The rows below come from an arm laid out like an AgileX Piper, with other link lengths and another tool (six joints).
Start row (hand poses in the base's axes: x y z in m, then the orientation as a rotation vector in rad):
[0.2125, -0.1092, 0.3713, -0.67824, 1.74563, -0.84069]
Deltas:
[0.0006, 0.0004, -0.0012, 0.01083, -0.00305, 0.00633]
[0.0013, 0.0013, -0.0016, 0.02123, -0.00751, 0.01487]
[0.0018, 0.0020, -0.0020, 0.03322, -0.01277, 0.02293]
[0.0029, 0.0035, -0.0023, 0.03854, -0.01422, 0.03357]
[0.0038, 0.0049, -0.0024, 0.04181, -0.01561, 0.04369]
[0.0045, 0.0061, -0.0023, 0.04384, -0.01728, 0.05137]
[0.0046, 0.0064, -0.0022, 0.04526, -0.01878, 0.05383]
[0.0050, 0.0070, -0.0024, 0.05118, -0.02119, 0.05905]
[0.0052, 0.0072, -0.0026, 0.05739, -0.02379, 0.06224]
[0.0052, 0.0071, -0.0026, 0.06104, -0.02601, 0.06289]
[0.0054, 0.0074, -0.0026, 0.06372, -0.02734, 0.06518]
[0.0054, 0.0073, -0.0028, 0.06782, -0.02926, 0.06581]
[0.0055, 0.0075, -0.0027, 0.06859, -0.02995, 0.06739]
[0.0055, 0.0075, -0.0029, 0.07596, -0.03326, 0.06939]
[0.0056, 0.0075, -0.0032, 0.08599, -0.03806, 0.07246]
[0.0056, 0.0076, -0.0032, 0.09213, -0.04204, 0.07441]
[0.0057, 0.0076, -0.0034, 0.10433, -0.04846, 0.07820]
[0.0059, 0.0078, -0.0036, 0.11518, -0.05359, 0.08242]
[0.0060, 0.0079, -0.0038, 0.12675, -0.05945, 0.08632]
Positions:
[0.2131, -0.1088, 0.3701, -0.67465, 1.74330, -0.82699]
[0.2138, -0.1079, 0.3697, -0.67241, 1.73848, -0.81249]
[0.2143, -0.1072, 0.3693, -0.66828, 1.73361, -0.79705]
[0.2154, -0.1057, 0.3690, -0.67265, 1.72885, -0.78521]
[0.2163, -0.1043, 0.3689, -0.67796, 1.72375, -0.77560]
[0.2170, -0.1031, 0.3690, -0.68195, 1.71919, -0.76887]
[0.2171, -0.1028, 0.3691, -0.68220, 1.71709, -0.76621]
[0.2175, -0.1022, 0.3689, -0.68123, 1.71420, -0.75774]
[0.2177, -0.1020, 0.3687, -0.67832, 1.71218, -0.75044]
[0.2177, -0.1021, 0.3687, -0.67527, 1.71097, -0.74713]
[0.2179, -0.1018, 0.3687, -0.67464, 1.70947, -0.74341]
[0.2179, -0.1019, 0.3685, -0.67143, 1.70865, -0.73964]
[0.2180, -0.1017, 0.3686, -0.67182, 1.70750, -0.73801]
[0.2180, -0.1017, 0.3684, -0.66682, 1.70573, -0.73063]
[0.2181, -0.1017, 0.3681, -0.66015, 1.70286, -0.72041]
[0.2181, -0.1016, 0.3681, -0.65558, 1.70013, -0.71434]
[0.2182, -0.1016, 0.3679, -0.64722, 1.69603, -0.70204]
[0.2184, -0.1014, 0.3677, -0.64077, 1.69244, -0.69041]
[0.2185, -0.1013, 0.3675, -0.63321, 1.68852, -0.67852]

